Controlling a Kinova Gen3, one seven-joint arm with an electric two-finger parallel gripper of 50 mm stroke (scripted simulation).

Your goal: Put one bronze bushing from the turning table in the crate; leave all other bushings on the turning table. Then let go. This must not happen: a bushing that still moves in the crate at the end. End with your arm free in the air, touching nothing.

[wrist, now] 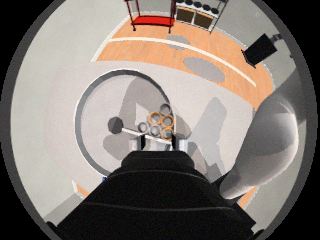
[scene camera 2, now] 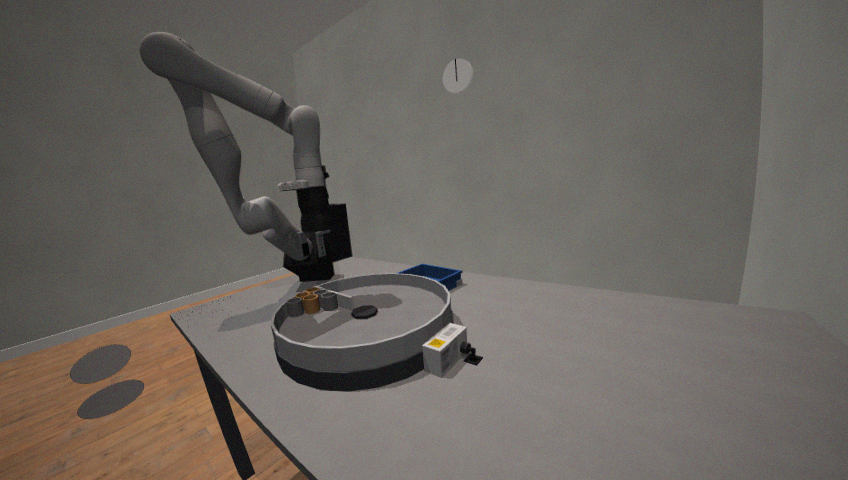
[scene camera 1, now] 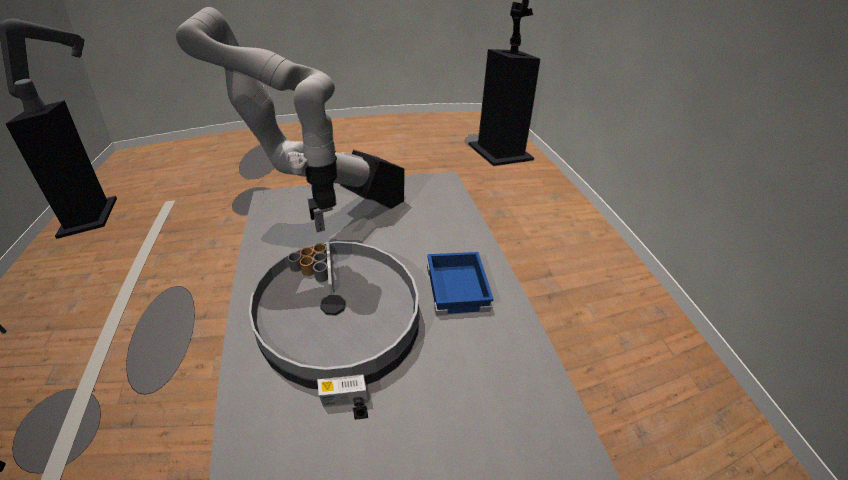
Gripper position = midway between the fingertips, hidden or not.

In view: my gripper point(scene camera 2: 313, 256), a round turning table point(scene camera 2: 405, 302) and a blue crate point(scene camera 1: 461, 276).
My gripper also shows in the wrist view point(wrist: 158, 140) and in scene camera 1 point(scene camera 1: 317, 224). The round turning table also shows in the wrist view point(wrist: 116, 101). The blue crate is seen too in scene camera 2 point(scene camera 2: 450, 278).
